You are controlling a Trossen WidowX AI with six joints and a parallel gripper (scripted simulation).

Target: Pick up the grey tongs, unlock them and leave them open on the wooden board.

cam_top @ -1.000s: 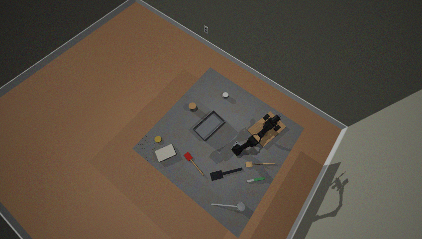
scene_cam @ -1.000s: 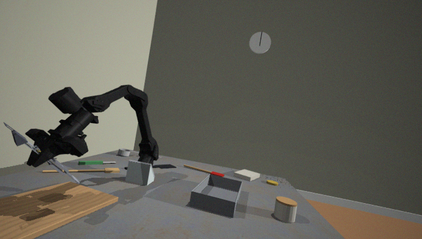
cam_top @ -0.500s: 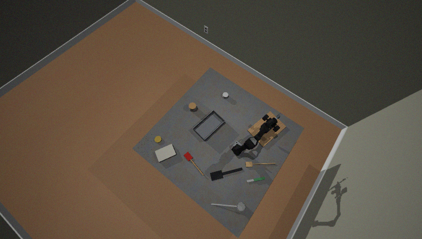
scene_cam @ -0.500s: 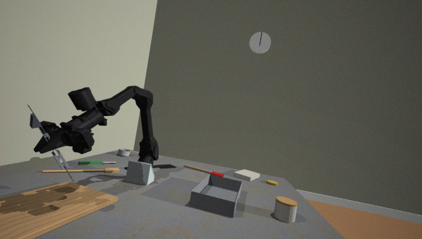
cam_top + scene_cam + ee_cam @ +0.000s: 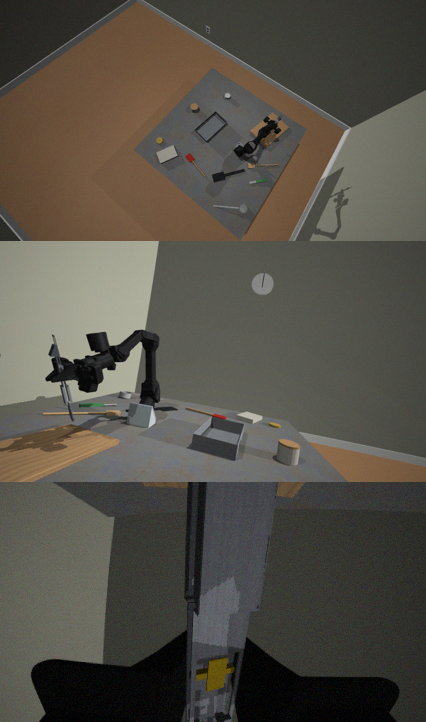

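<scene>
The wooden board lies 21 cm below my gripper tip and 1 cm to the left of it. From my gripper tip the other things lie so: roasting tin (54 cm ahead, 32 cm to the left, 19 cm below); yellow lock piece (3 cm to the left, 1 cm ahead, 1 cm above); black spatula (66 cm to the left, 21 cm below, 16 cm ahead).
</scene>
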